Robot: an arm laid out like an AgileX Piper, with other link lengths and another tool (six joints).
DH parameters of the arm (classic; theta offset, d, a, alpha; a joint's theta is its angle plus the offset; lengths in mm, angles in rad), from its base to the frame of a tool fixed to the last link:
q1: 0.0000 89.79 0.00 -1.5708
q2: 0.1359 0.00 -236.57 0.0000
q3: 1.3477 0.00 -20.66 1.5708
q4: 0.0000 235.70 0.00 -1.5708
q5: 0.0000 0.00 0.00 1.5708
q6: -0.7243 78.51 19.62 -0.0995
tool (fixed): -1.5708 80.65 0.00 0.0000
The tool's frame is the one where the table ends.
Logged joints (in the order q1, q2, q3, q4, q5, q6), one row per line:
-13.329 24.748 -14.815 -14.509 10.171 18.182
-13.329 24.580 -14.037 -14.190 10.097 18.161
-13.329 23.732 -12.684 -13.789 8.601 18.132
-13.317 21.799 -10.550 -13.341 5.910 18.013
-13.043 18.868 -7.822 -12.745 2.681 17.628
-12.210 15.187 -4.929 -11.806 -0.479 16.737
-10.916 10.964 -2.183 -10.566 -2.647 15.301
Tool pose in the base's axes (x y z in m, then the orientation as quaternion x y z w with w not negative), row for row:
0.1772 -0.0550 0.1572 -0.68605 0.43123 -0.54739 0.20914
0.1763 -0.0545 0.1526 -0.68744 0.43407 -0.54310 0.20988
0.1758 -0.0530 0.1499 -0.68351 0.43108 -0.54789 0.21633
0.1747 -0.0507 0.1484 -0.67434 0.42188 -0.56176 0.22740
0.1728 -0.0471 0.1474 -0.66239 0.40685 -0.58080 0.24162
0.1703 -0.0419 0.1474 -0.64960 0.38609 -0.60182 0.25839
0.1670 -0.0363 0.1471 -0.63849 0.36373 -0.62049 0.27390
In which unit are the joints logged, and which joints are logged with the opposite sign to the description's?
The joints are logged in degrees. Opposite sign: none.
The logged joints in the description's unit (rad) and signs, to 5 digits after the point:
-0.23263 0.43193 -0.25857 -0.25323 0.17752 0.31734
-0.23263 0.42900 -0.24499 -0.24766 0.17623 0.31697
-0.23263 0.41420 -0.22138 -0.24066 0.15012 0.31646
-0.23243 0.38046 -0.18413 -0.23284 0.10315 0.31439
-0.22764 0.32931 -0.13652 -0.22244 0.04679 0.30767
-0.21310 0.26506 -0.08603 -0.20605 -0.00836 0.29212
-0.19052 0.19136 -0.03810 -0.18441 -0.04620 0.26705

